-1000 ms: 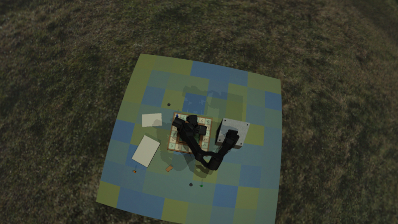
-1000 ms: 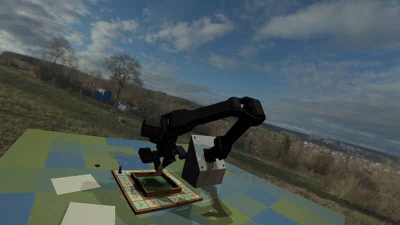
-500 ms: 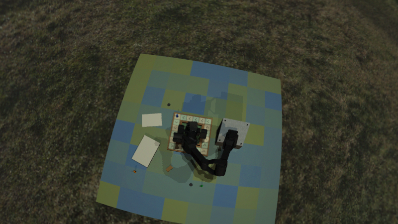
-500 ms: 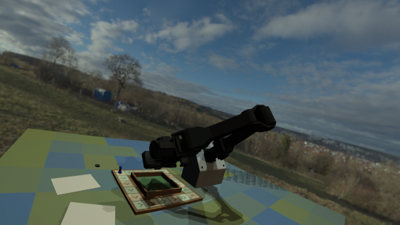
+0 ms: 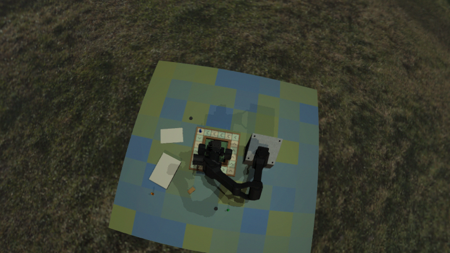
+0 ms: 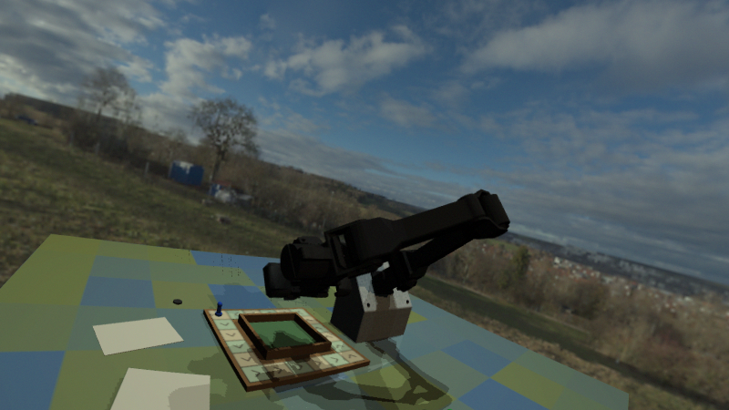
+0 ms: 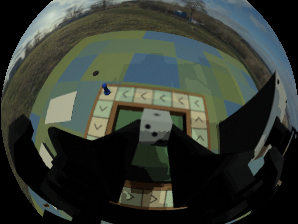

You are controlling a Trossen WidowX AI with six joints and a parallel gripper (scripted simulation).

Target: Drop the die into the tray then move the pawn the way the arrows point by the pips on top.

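My gripper tip is now right at the white die. Round my gripper tip: green pawn (150 mm behind, 360 mm to the left, 100 mm below); then tan block (90 mm ahead, 280 mm to the left, 110 mm below); then blue pawn (120 mm ahead, 100 mm to the right, 90 mm below).
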